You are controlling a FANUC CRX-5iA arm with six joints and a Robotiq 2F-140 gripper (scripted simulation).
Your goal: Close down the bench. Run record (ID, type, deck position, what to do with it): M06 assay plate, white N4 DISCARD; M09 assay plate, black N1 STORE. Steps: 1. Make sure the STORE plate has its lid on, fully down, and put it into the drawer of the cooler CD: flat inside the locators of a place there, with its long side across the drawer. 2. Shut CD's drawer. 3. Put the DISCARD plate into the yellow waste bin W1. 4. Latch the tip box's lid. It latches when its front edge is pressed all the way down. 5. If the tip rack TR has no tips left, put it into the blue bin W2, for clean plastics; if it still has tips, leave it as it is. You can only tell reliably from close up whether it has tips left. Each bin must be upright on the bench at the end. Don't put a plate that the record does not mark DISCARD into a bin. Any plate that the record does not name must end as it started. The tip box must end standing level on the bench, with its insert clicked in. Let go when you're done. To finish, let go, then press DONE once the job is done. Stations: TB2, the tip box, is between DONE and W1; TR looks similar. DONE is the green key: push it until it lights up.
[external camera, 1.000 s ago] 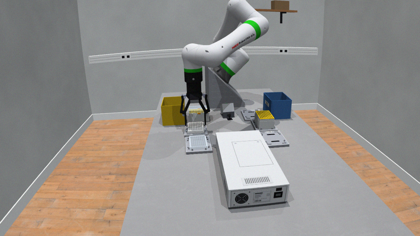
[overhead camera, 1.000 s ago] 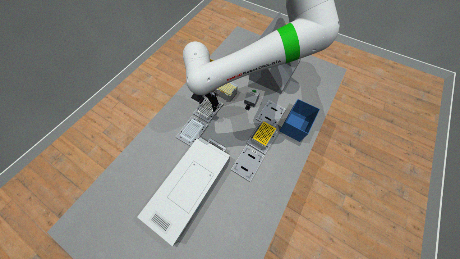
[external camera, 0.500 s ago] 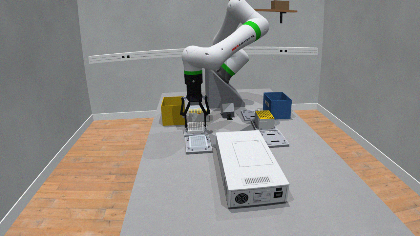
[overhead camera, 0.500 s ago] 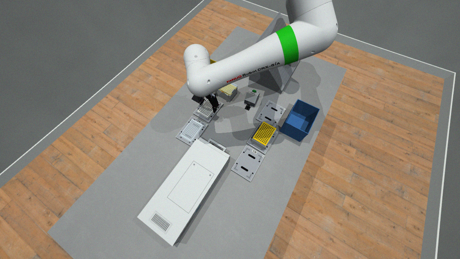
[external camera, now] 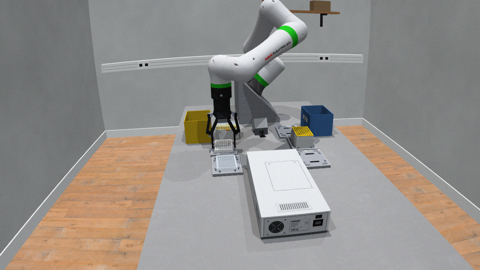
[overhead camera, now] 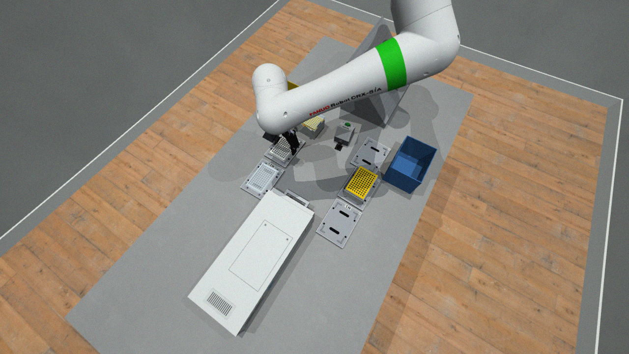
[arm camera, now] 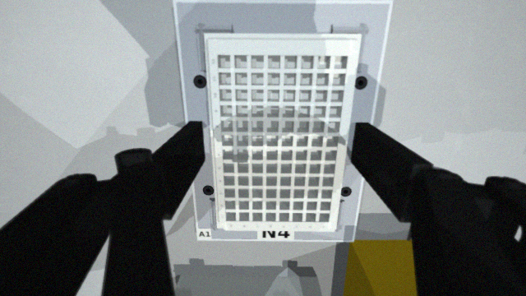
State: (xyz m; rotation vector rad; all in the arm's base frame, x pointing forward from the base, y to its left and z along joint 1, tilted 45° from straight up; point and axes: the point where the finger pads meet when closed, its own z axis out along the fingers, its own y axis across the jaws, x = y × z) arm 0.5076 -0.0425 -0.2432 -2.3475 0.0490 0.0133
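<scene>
Right now my hand is 2 cm above the white assay plate. Also, from my hand: nest N4: 3 cm below; then tip box lid: 17 cm behind, 3 cm to the left, 2 cm above; then yellow bin W1: 18 cm behind, 12 cm to the right.
</scene>
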